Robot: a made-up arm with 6 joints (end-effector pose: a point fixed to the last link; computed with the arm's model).
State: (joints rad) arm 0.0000 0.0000 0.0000 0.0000 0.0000 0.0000
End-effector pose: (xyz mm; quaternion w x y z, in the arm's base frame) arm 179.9 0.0 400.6 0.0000 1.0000 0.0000 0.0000
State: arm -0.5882 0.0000 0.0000 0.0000 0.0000 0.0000
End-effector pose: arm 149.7 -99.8 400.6 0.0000 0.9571 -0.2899 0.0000
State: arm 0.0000 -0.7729 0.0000 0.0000 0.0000 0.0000
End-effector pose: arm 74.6 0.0 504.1 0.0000 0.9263 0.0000 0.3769
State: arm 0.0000 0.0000 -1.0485 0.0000 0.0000 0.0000
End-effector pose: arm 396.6 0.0 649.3 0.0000 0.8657 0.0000 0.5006
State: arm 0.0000 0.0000 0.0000 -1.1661 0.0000 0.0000
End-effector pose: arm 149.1 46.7 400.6 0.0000 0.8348 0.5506 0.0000
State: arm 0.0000 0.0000 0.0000 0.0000 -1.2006 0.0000
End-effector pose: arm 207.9 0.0 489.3 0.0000 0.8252 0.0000 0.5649
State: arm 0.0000 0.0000 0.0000 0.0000 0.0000 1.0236
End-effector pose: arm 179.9 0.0 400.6 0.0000 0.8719 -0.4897 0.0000
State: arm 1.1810 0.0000 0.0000 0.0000 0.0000 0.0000
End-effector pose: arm 68.4 166.4 400.6 0.0000 0.8307 0.5568 0.0000
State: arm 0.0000 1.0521 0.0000 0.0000 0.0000 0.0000
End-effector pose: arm 156.6 0.0 205.2 0.0000 0.8648 0.0000 -0.5021
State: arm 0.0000 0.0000 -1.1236 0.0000 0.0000 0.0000
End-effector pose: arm 400.5 0.0 673.8 0.0000 0.8463 0.0000 0.5327
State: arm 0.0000 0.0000 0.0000 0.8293 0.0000 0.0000
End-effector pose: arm 163.4 -37.5 400.6 0.0000 0.9153 -0.4029 0.0000
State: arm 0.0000 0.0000 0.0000 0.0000 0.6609 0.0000
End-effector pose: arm 129.4 0.0 383.0 0.0000 0.9459 0.0000 -0.3245
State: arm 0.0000 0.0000 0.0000 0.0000 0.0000 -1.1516
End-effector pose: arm 179.9 0.0 400.6 0.0000 0.8388 0.5445 0.0000
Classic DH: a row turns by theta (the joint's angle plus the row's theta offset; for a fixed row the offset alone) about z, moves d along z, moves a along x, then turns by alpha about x. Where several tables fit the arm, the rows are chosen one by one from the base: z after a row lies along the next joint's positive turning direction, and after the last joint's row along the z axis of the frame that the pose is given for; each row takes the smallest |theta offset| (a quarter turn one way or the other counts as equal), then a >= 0, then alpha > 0; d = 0 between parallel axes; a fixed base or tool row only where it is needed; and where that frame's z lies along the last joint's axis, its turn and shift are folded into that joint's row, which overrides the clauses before.
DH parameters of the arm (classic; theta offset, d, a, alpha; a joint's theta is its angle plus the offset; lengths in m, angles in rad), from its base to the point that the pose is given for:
joint 1: 0 0.323 0 -1.5708
joint 2: -1.385 0 0.3962 0
joint 3: 1.385 0 0.0559 -1.5708
joint 4: 0 0.247 0 1.5708
joint 5: 0 0 0.0508 -1.5708
joint 6: 0 0.0648 0 0

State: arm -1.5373 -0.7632 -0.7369 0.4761 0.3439 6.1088
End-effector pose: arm -8.1 -114.0 710.8 0.2778 0.5424 -0.6233 0.4900
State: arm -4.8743 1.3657 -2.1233 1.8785 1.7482 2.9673
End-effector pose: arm 36.2 651.7 176.7 0.6726 0.1923 -0.5445 -0.4628
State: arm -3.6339 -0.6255 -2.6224 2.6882 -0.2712 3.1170
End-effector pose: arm 186.8 -67.2 976.1 0.8824 -0.0596 -0.0683 -0.4616
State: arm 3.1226 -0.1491 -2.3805 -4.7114 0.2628 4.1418
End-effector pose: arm -153.6 35.1 1015.2 0.9162 0.2014 -0.2533 -0.2364
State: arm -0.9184 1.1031 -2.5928 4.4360 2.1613 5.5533
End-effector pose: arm 325.3 -555.9 490.8 0.3785 0.5478 -0.2537 -0.7016
